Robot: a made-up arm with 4 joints. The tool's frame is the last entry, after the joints.
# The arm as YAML. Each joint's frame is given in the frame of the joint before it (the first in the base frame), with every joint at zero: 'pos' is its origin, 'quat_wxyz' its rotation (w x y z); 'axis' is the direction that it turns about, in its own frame. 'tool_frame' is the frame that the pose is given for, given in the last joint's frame.
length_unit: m
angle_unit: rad
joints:
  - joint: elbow
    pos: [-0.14, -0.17, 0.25]
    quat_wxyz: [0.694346, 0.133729, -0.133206, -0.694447]
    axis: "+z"
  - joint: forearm
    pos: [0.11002, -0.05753, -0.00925]
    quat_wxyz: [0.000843, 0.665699, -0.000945, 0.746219]
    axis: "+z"
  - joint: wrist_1
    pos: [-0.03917, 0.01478, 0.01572]
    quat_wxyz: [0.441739, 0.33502, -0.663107, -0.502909]
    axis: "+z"
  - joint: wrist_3
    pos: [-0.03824, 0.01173, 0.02]
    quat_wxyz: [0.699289, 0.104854, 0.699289, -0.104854]
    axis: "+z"
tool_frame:
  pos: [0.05, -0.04, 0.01]
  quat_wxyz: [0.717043, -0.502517, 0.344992, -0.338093]
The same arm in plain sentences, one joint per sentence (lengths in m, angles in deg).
The arm has four revolute joints in a row. What follows holds with every joint at zero, and every direction is one of the base frame's. The first joint lies 0.14 m along -x and 0.17 m along -y and 0.25 m along +z from the base frame's origin and turns about the direction (-0.370718, -0.0007, 0.928745). The second joint lies 0.05 m along -x and 0.11 m along -y and 0.03 m along -z from the first joint and turns about the direction (-0.0445, -0.993592, 0.103899). The third joint lies 0.02 m along -y and 0.04 m along -z from the second joint and turns about -z. The fourth joint lies 0.04 m along -x and 0.02 m along -z from the third joint and turns about +x. The tool frame, which is the frame that the pose is given for, lies 0.01 m along +x and 0.04 m along +y and 0.05 m along +z from the fourth joint; its axes are the base frame's turned by roll 9.4, pitch -32.23 and yaw 100.56 deg (as in URDF: about the fixed x, then y, then z).
